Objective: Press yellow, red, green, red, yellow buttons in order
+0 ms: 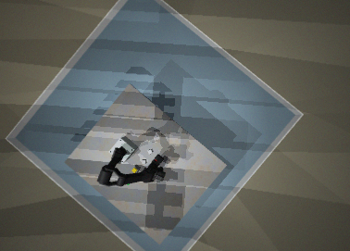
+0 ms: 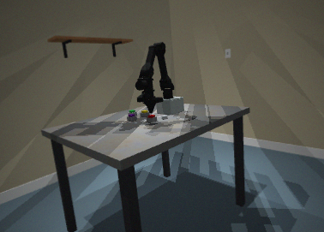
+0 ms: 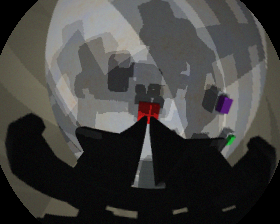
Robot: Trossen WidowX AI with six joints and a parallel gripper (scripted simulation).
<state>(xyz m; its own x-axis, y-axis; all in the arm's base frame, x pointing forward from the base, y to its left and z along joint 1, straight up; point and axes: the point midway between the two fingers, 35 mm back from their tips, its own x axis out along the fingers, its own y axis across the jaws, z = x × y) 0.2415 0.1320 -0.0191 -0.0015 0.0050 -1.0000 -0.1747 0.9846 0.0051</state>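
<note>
The red button lies 2 cm below my gripper tip. Also, from my gripper tip: small white block (9 cm behind, 1 cm to the left, 4 cm below); then purple button (6 cm ahead, 15 cm to the right, 2 cm below); then yellow button (6 cm behind, 18 cm to the right, 2 cm below).
</note>
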